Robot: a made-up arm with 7 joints.
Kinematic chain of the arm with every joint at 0, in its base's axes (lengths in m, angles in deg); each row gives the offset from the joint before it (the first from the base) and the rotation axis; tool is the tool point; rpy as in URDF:
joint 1: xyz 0 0 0.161 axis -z
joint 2: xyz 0 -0.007 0.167 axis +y
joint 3: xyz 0 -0.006 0.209 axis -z
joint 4: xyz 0 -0.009 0.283 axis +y
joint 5: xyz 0 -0.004 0.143 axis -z
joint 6: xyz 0 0 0.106 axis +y
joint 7: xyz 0 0 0.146 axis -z
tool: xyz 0 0 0 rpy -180 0 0
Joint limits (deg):
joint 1: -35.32..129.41
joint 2: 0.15..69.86
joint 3: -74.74..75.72
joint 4: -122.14..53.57
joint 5: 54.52..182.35
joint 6: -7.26..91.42
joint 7: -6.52..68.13
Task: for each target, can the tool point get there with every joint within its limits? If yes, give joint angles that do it. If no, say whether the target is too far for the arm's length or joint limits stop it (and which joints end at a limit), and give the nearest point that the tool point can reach.
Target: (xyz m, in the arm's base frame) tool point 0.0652 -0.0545 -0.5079
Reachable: no: joint limits stop it (at a limit: joint 2, joint 3, joint 4) | nearest point 0.2669 -0.2231 0.3525 | short by 0.900 m
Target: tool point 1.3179 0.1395 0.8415
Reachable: no: too far | nearest point 0.8229 0.0871 0.6486 | short by 0.534 m
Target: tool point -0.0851 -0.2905 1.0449
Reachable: yes | joints 36.32 20.38 -43.02 -48.72 112.33 37.01 44.84
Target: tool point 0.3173 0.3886 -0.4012
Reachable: no: joint limits stop it (at a limit: joint 1, joint 2, joint 4, joint 5) | nearest point 0.5232 0.4194 0.2476 | short by 0.681 m
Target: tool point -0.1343 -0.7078 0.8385
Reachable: yes | joints 92.98 55.57 -57.79 -10.15 123.77 8.13 8.70
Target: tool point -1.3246 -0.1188 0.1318
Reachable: no: too far | nearest point -0.6828 -0.3474 0.4162 | short by 0.738 m
